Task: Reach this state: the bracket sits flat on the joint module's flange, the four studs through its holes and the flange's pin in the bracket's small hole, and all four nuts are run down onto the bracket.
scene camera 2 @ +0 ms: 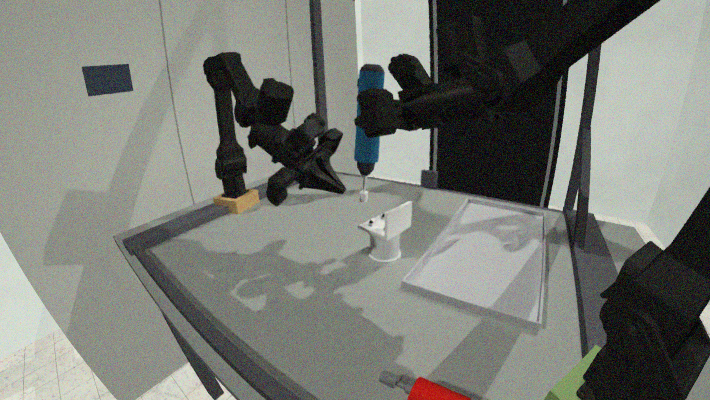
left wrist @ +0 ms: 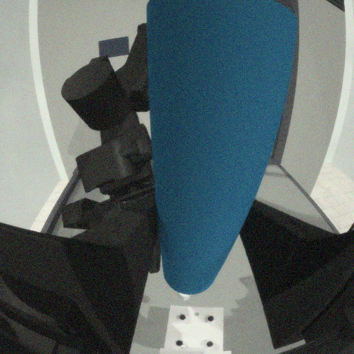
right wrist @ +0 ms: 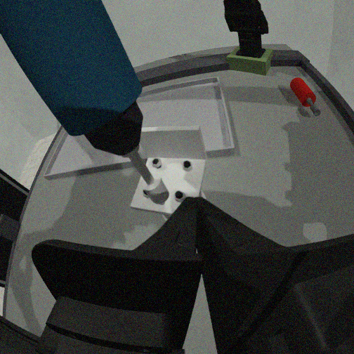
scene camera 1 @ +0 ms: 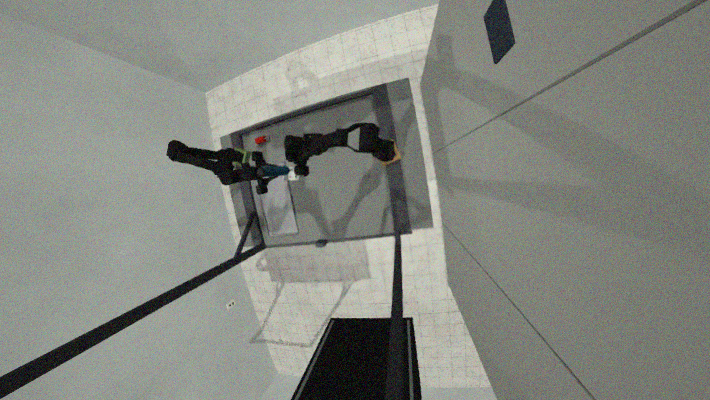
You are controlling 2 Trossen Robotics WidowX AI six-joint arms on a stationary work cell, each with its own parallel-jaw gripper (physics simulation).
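Frame: origin at the left arm's base, x ahead, y left, z up, level; centimetres.
Where they show: left gripper, fingertip midpoint: (scene camera 2: 363,121) (scene camera 1: 277,170); right gripper, fingertip midpoint: (scene camera 2: 344,191) (scene camera 1: 294,163); left arm's base, origin of the base link: (scene camera 1: 238,157); right arm's base, origin of the base link: (scene camera 2: 235,193) (scene camera 1: 387,152).
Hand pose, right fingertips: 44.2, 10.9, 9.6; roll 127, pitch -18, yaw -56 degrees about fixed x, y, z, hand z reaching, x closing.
Note:
Each offset is from my right fingertips to the top centre of the thing, as dx, dy, dz. "spot": to the spot under its first point.
The white bracket (scene camera 1: 294,173) (scene camera 2: 398,220) (left wrist: 195,330) (right wrist: 172,177) rests on the white joint module {-3.0, -6.5, -5.9} (scene camera 2: 385,249), its upright wall at one edge. Four dark stud ends with pale surrounds show on its plate in both wrist views; I cannot tell which carry nuts. My left gripper (scene camera 1: 261,172) (scene camera 2: 372,100) (left wrist: 198,202) is shut on the blue driver {-1.0, -4.4, +21.6} (scene camera 1: 276,171) (scene camera 2: 367,150) (left wrist: 215,125) (right wrist: 75,65), held nearly upright. The driver's pale socket tip {spot: -0.8, -3.5, -1.3} (scene camera 2: 364,196) (right wrist: 157,191) is above the plate, apart from it. My right gripper (scene camera 2: 344,191) (right wrist: 192,204) is shut and empty near the bracket.
A shallow grey tray {-11.9, -27.5, -11.7} (scene camera 1: 296,215) (scene camera 2: 470,303) (right wrist: 225,115) lies beside the module. A red-handled tool {-31.5, +4.6, -9.9} (scene camera 1: 261,140) (scene camera 2: 437,391) (right wrist: 302,91) lies near the green arm mount {spot: -39.7, -9.0, -9.6} (scene camera 2: 570,377) (right wrist: 250,63). The orange mount {+39.9, +20.6, -9.3} (scene camera 2: 237,202) is at the opposite edge.

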